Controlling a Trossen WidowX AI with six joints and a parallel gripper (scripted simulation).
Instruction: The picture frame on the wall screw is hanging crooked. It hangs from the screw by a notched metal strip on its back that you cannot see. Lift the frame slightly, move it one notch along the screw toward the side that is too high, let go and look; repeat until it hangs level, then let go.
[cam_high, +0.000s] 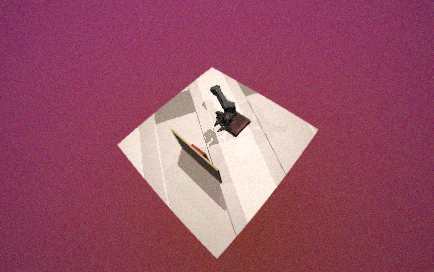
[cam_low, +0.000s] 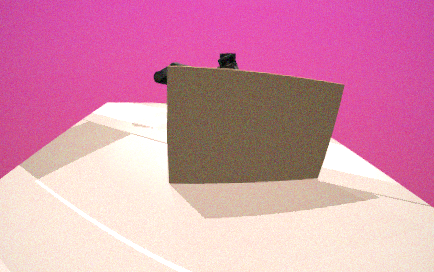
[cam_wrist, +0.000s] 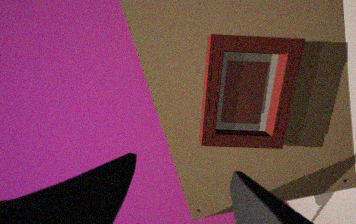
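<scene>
Now: the picture frame 20 cm ahead of my gripper tip, 9 cm below it and 5 cm to the left of it. From my gripper tip the other things lie so: wall panel (21 cm ahead, 10 cm below, 4 cm to the left).
</scene>
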